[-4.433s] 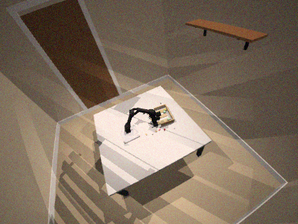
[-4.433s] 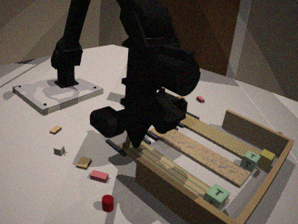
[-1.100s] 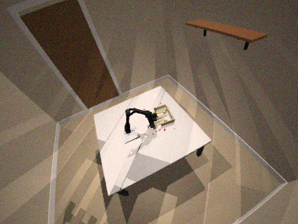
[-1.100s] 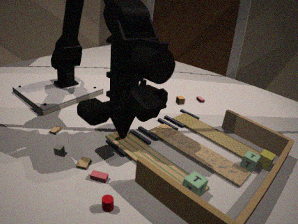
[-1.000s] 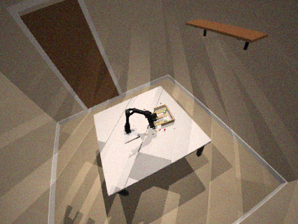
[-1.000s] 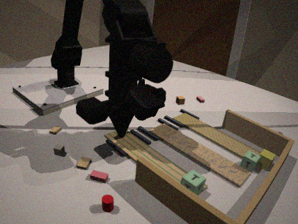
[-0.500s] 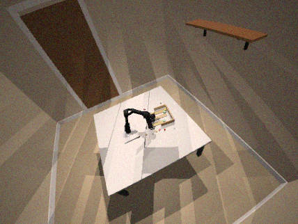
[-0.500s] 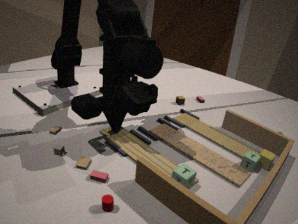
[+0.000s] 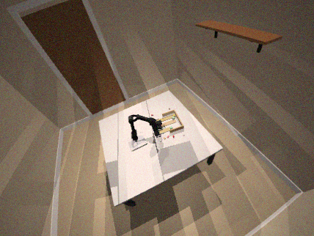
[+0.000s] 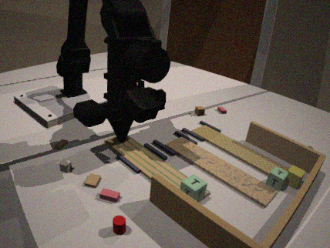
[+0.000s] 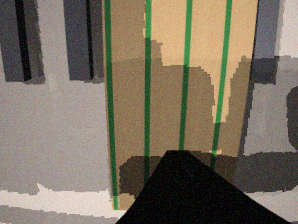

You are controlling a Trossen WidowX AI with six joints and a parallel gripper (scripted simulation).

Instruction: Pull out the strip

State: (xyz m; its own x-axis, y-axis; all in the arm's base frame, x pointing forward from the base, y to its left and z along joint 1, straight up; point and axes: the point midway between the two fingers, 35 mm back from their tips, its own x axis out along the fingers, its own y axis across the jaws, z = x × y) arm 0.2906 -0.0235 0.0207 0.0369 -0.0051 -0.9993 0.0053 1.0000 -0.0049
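Right now the grey cube is 14 cm to the right of my gripper tip and 1 cm ahead of it.
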